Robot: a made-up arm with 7 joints. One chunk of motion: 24 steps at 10 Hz.
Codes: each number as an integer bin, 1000 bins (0 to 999) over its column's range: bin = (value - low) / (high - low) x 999, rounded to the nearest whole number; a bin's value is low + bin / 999 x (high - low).
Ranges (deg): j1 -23..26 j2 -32..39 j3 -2..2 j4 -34..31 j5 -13..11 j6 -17..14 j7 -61..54
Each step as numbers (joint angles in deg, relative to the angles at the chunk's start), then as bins.
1 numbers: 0.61 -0.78 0.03 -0.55 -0.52 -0.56 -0.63
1 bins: 481 439 507 514 519 530 524
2 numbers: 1.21 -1.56 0.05 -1.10 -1.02 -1.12 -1.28
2 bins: 494 428 512 506 499 512 519
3 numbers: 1.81 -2.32 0.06 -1.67 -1.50 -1.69 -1.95
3 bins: 506 418 514 497 479 493 513
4 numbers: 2.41 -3.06 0.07 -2.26 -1.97 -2.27 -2.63
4 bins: 518 407 517 488 459 475 507
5 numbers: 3.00 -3.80 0.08 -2.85 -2.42 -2.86 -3.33
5 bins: 530 397 519 479 440 456 501
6 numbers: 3.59 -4.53 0.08 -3.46 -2.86 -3.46 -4.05
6 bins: 542 387 519 469 422 436 495
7 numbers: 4.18 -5.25 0.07 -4.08 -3.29 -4.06 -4.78
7 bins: 554 376 517 460 404 417 488
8 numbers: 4.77 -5.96 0.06 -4.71 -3.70 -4.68 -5.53
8 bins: 566 366 514 450 387 397 482
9 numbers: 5.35 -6.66 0.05 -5.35 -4.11 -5.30 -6.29
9 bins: 578 357 512 440 370 377 475
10 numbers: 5.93 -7.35 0.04 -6.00 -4.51 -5.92 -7.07
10 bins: 590 347 509 430 353 357 468
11 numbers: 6.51 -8.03 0.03 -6.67 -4.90 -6.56 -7.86
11 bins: 602 337 507 420 337 336 462
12 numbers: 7.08 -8.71 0.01 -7.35 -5.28 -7.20 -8.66
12 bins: 613 328 502 410 321 316 455
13 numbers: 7.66 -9.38 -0.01 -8.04 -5.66 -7.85 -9.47
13 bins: 625 318 497 399 306 295 448
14 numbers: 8.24 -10.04 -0.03 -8.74 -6.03 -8.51 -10.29
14 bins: 637 309 492 388 290 274 441
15 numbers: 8.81 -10.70 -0.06 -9.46 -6.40 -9.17 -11.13
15 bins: 649 300 485 377 275 252 433
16 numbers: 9.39 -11.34 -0.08 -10.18 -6.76 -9.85 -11.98
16 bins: 660 291 480 366 260 230 426
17 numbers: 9.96 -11.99 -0.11 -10.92 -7.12 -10.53 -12.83
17 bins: 672 282 472 355 245 209 418
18 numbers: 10.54 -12.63 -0.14 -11.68 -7.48 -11.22 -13.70
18 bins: 684 273 465 343 230 186 411
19 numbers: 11.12 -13.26 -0.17 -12.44 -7.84 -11.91 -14.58
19 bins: 696 264 457 331 215 164 403
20 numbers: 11.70 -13.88 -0.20 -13.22 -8.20 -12.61 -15.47
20 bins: 707 255 450 319 200 141 396
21 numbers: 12.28 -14.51 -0.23 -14.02 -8.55 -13.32 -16.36
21 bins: 719 246 442 307 185 119 388
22 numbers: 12.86 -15.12 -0.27 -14.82 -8.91 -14.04 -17.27
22 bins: 731 238 432 295 170 95 380
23 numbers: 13.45 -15.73 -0.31 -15.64 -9.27 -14.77 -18.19
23 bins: 743 229 422 282 155 72 372
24 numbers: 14.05 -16.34 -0.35 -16.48 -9.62 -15.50 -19.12
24 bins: 755 220 412 269 141 48 364
